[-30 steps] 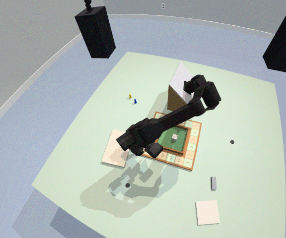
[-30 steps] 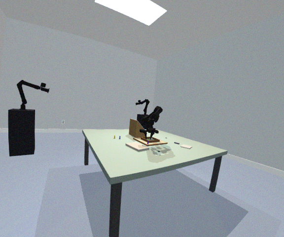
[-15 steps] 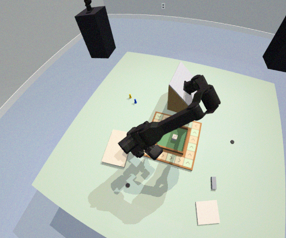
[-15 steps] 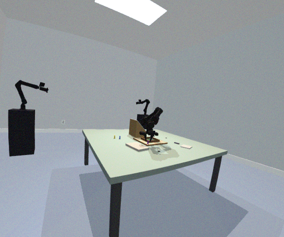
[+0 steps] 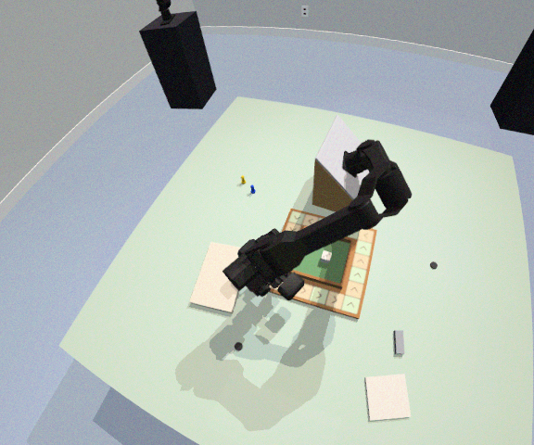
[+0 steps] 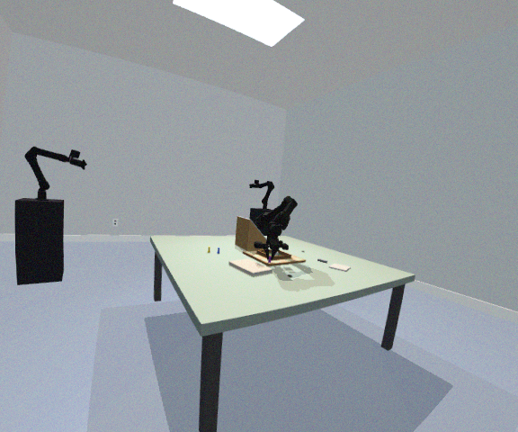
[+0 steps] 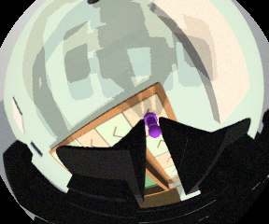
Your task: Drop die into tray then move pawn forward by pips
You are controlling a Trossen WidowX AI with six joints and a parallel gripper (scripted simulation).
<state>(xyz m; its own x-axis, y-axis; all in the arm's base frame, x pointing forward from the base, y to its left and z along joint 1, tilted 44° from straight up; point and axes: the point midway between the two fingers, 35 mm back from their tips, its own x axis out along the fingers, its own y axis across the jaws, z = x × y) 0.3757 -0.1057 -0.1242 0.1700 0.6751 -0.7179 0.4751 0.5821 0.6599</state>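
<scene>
Now: the white die 140 mm to the left of my gripper tip, 100 mm behind it and 10 mm above it. Round my gripper tip: blue pawn: 310 mm behind, 150 mm to the right; then grey block: 370 mm to the left, 100 mm ahead, 10 mm below; then purple pawn: 10 mm above.
</scene>
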